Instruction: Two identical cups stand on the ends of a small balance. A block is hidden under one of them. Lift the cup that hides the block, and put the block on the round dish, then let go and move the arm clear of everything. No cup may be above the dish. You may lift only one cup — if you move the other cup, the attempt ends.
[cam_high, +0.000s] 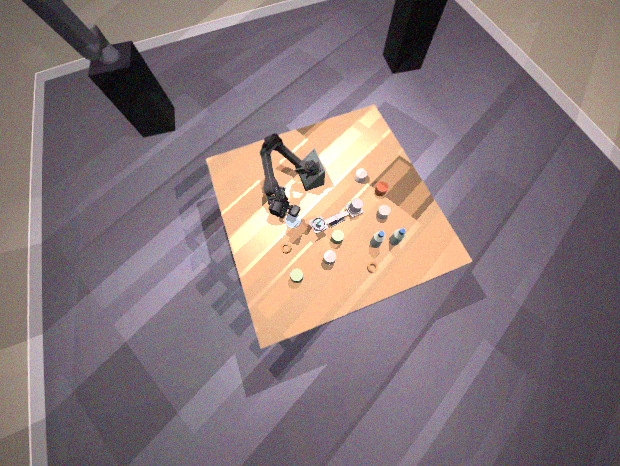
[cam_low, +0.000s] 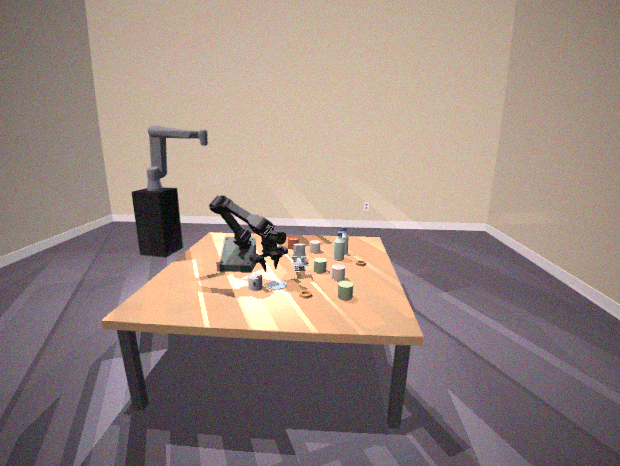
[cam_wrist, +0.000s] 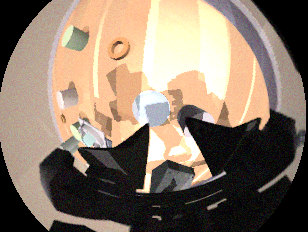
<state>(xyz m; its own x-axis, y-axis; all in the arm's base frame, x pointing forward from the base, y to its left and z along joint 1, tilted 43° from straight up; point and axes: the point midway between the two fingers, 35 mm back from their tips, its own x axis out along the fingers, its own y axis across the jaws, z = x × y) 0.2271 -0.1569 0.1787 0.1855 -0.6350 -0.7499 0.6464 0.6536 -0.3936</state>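
My gripper tip is 11 cm short of the block and 17 cm to the right of it. Round my gripper tip: small balance: 8 cm ahead, 29 cm to the left, 5 cm below; then round pale dish: 2 cm ahead, 3 cm to the left, 9 cm below; then orange cup: 3 cm behind, 61 cm to the left, 5 cm below.
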